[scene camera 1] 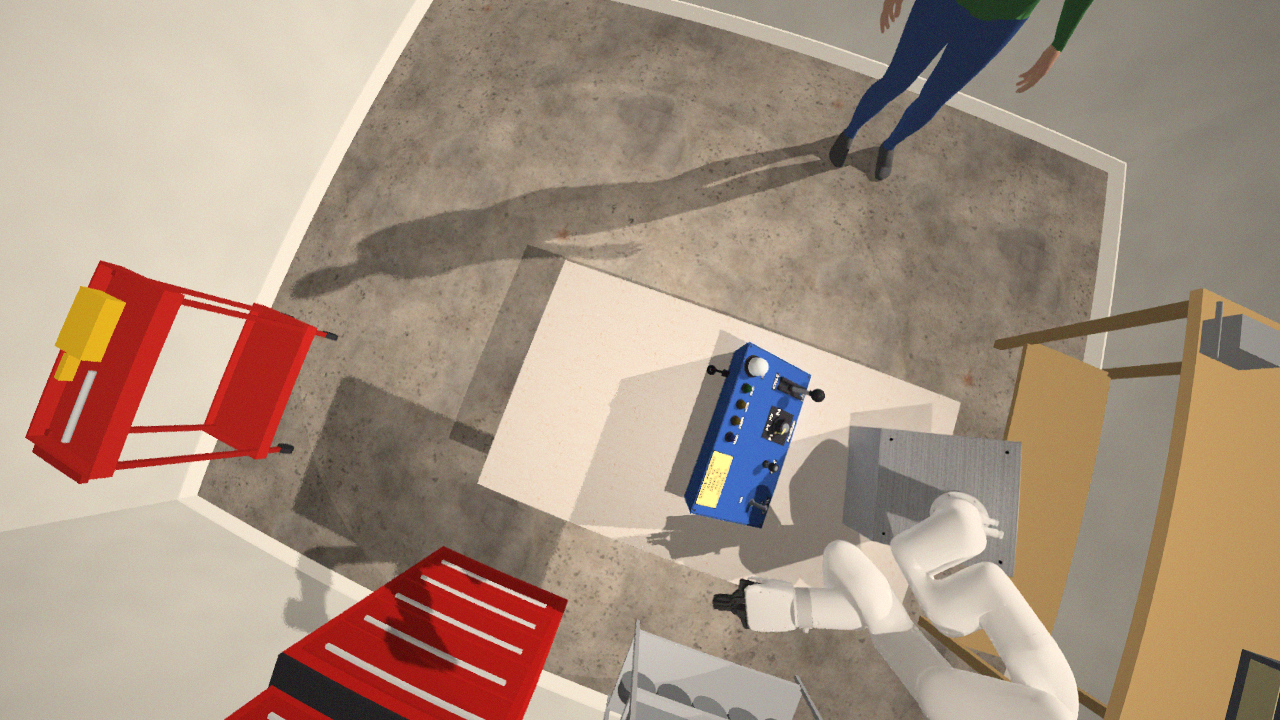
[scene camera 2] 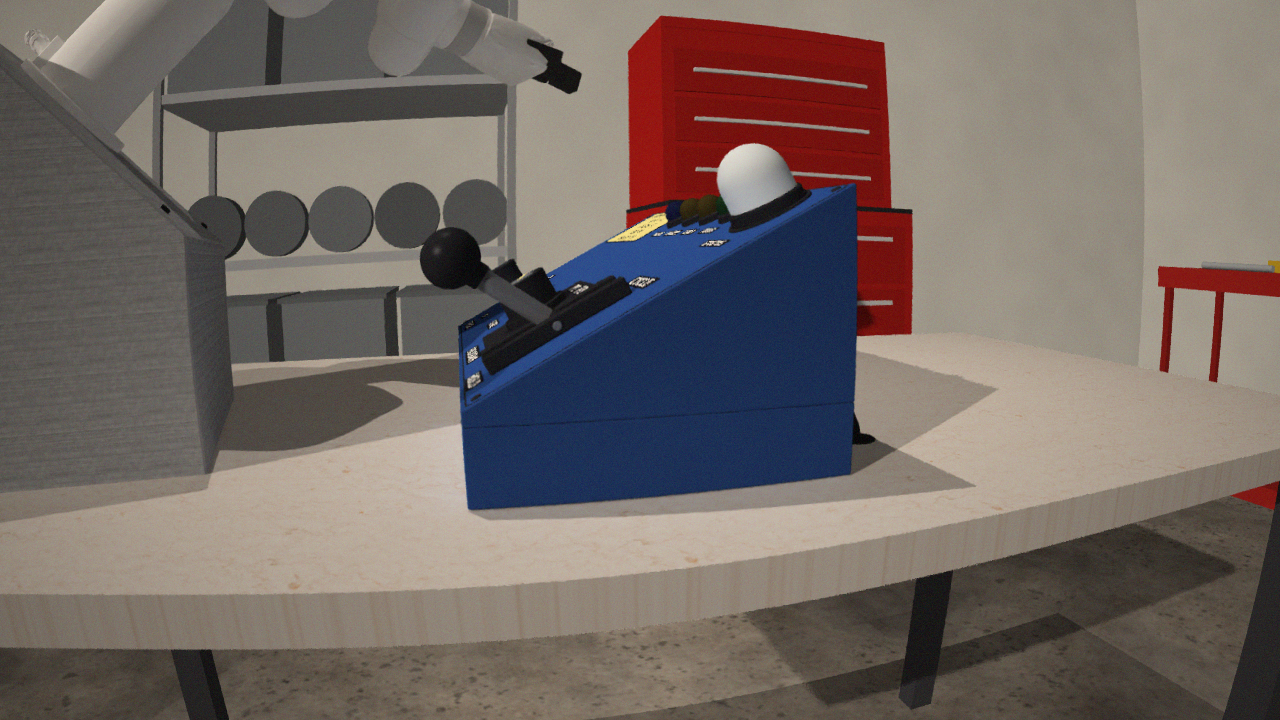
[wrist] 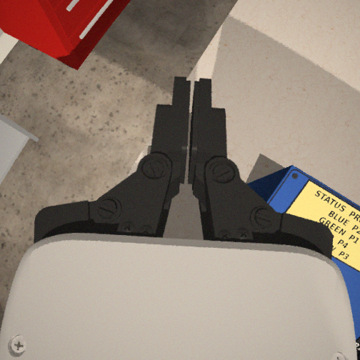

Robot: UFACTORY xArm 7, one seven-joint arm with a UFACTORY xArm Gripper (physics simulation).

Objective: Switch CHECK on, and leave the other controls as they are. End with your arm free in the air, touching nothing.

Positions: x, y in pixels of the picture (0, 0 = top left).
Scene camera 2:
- my gripper: 576, 84
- ball-ended lever: 450, 258
